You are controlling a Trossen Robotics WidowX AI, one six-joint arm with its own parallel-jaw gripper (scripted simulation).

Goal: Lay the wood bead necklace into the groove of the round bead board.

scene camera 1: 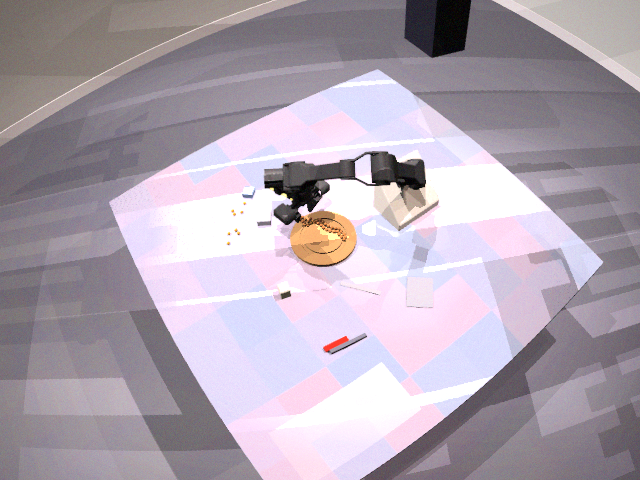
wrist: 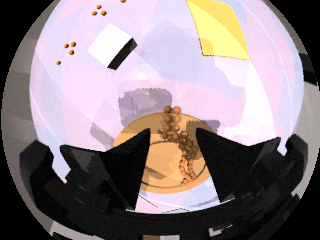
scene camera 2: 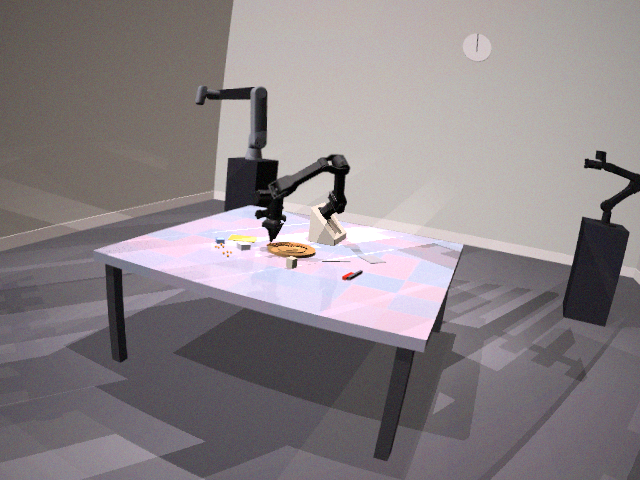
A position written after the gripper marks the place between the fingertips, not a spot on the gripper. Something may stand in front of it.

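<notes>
Visible in the scene: the gripper point(scene camera 1: 303, 217), point(wrist: 173, 132).
</notes>
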